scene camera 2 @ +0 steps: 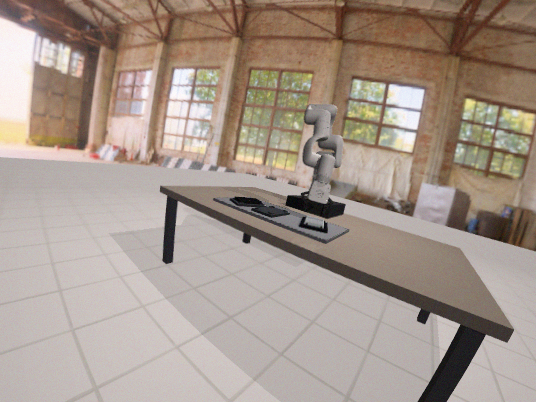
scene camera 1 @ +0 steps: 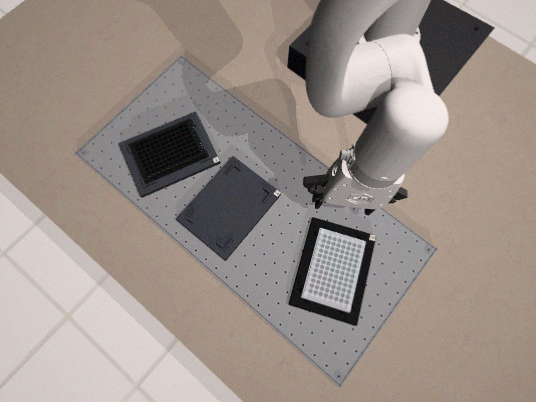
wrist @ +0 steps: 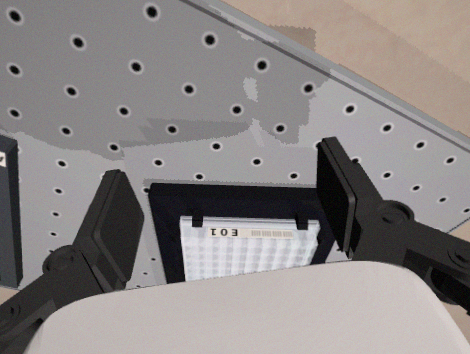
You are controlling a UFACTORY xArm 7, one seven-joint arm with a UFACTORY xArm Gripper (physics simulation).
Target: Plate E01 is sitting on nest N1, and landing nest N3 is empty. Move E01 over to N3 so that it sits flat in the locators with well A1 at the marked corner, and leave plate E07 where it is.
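Observation:
Plate E01 point(scene camera 1: 334, 270) point(scene camera 2: 314, 223) point(wrist: 240, 252), clear-white with many wells, sits in the black nest N1 point(scene camera 1: 297, 280) point(wrist: 165, 210), its label toward the gripper. The empty dark grey nest point(scene camera 1: 227, 207) point(scene camera 2: 270, 211), with corner locators and a white marker at one corner, lies in the middle; I take it as N3. A black plate point(scene camera 1: 170, 149) point(scene camera 2: 247, 201), likely E07 though no label is readable, sits in the far-left nest point(scene camera 1: 142, 189). My gripper point(scene camera 1: 345, 207) point(wrist: 224, 179) is open and empty, above the board by the label end of N1. Its palm hides part of E01 in the wrist view.
The three nests stand on a grey perforated board point(scene camera 1: 260, 280) point(scene camera 2: 330, 237) point(wrist: 100, 30) on a brown table point(scene camera 1: 465, 310) point(scene camera 2: 400, 260). The arm's black base point(scene camera 1: 460, 45) point(scene camera 2: 327, 206) stands behind the board. The middle nest's edge point(wrist: 10, 210) shows at the left of the wrist view.

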